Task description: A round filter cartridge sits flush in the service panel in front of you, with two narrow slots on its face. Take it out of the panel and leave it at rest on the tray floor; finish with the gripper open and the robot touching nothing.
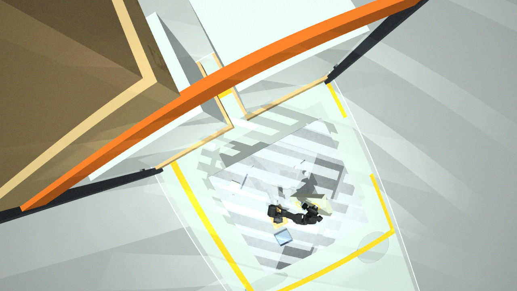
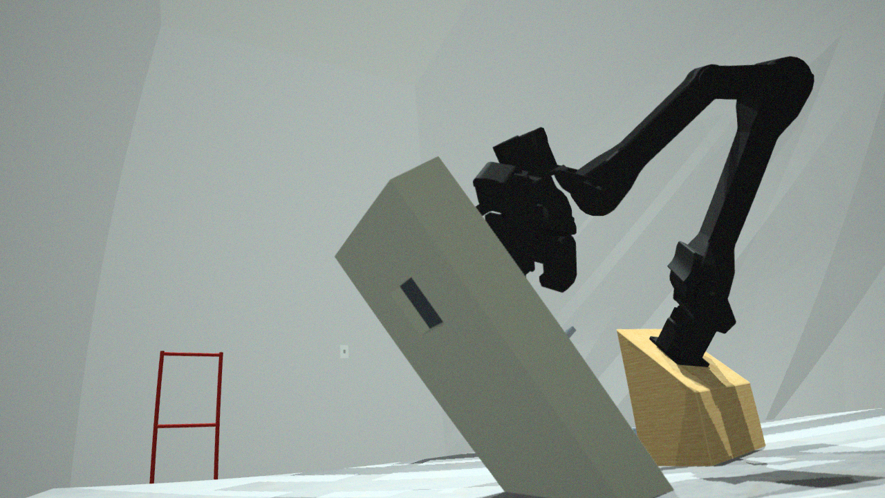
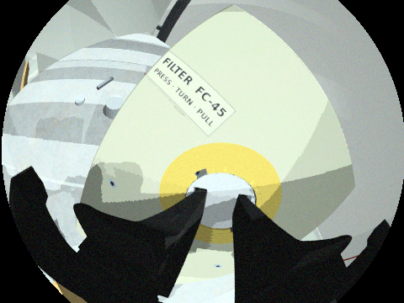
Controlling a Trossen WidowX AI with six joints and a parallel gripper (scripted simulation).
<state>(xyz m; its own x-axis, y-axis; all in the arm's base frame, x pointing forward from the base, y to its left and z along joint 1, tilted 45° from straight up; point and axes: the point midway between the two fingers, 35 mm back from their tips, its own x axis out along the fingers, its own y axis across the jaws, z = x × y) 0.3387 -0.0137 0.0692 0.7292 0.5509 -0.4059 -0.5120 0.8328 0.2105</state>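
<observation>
Now: the round filter cartridge 10 mm below my gripper tip and 10 mm ahead of it. Round my gripper tip: service panel 80 mm below, 40 mm behind, 10 mm to the right; blue-grey tray 390 mm behind, 330 mm to the right, 220 mm below.
</observation>
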